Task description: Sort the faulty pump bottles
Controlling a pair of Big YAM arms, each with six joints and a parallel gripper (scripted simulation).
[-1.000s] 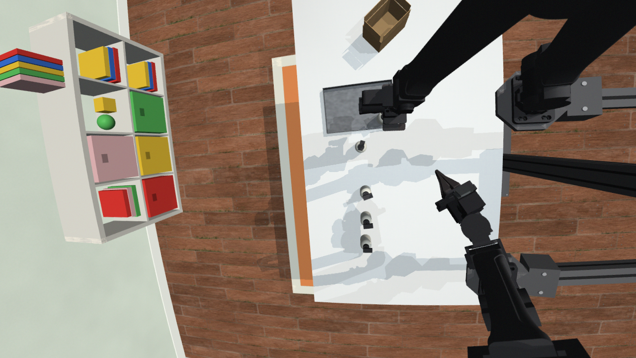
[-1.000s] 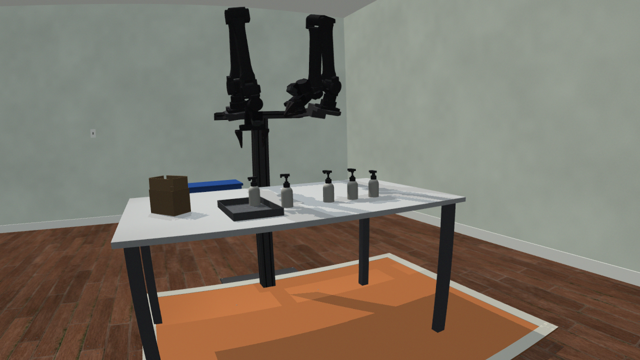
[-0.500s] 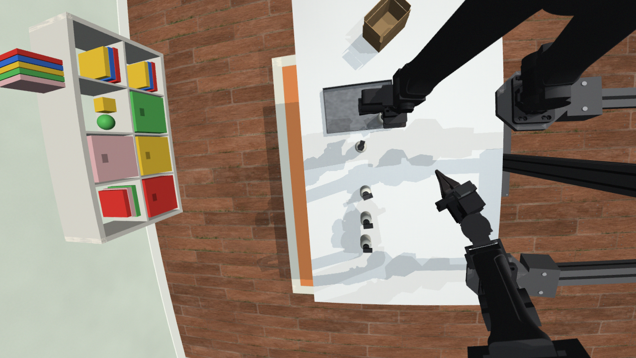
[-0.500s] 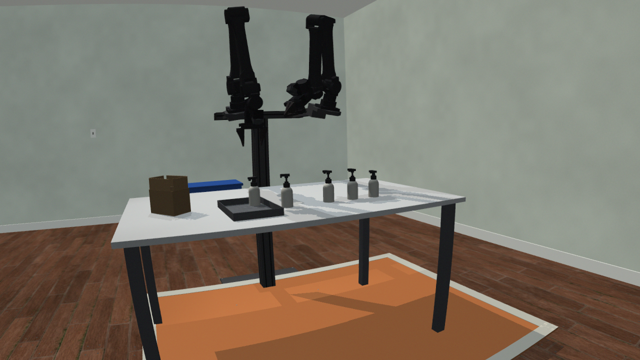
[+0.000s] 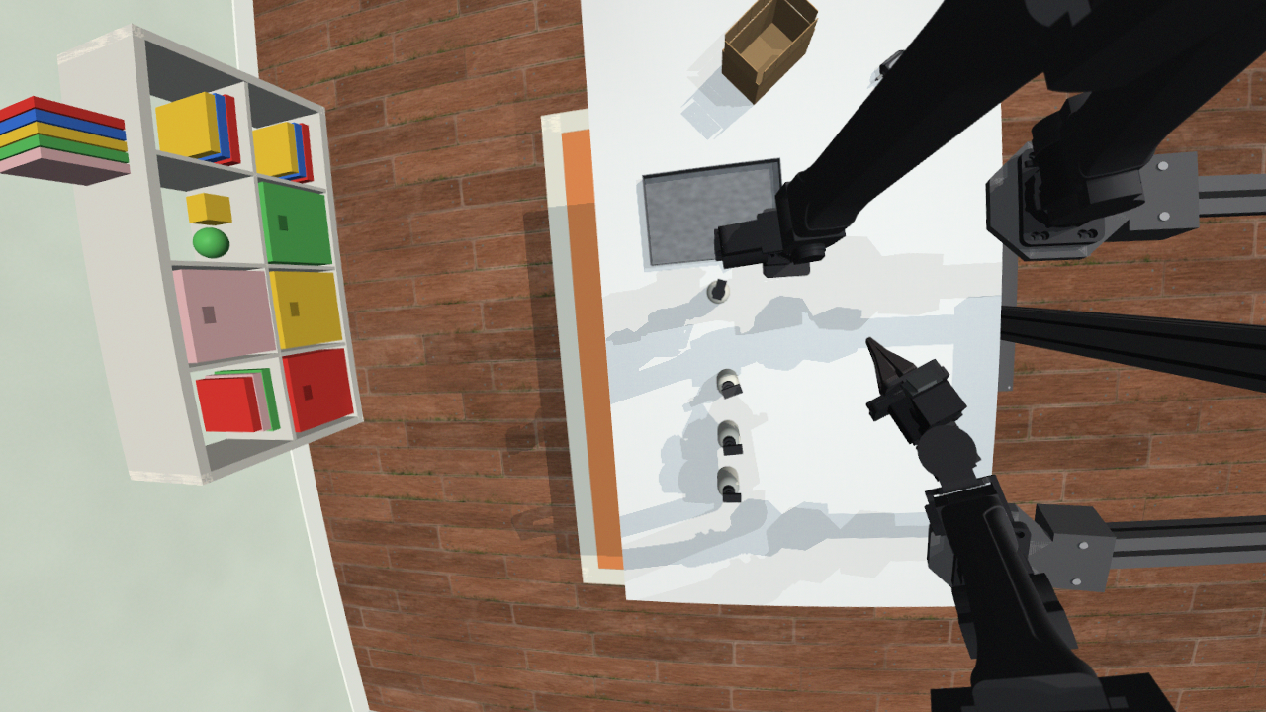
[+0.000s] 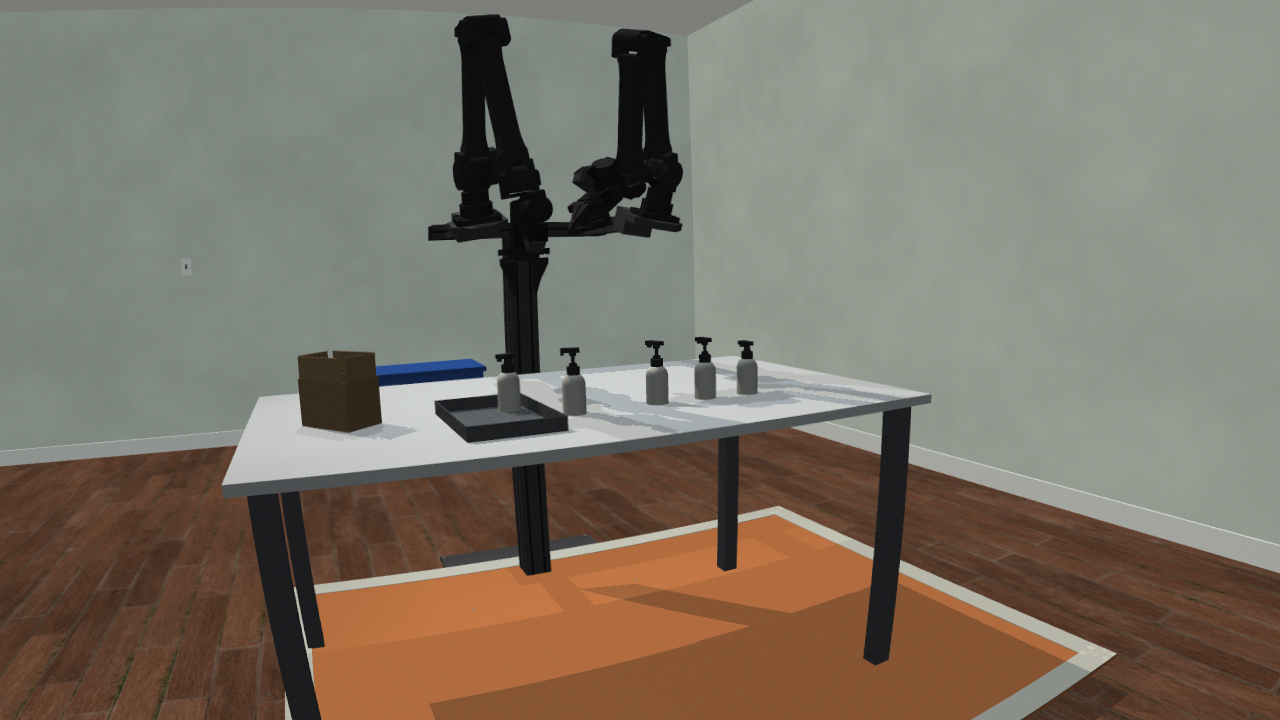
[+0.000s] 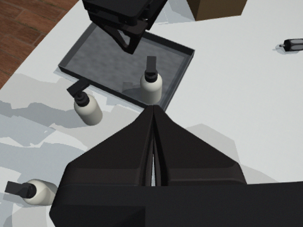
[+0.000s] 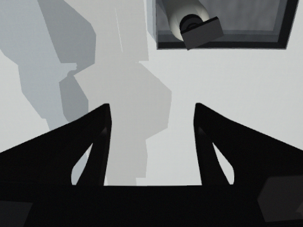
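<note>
My right gripper is now 11 cm short of the grey tray, 9 cm to the left of it and 25 cm above it.
</note>
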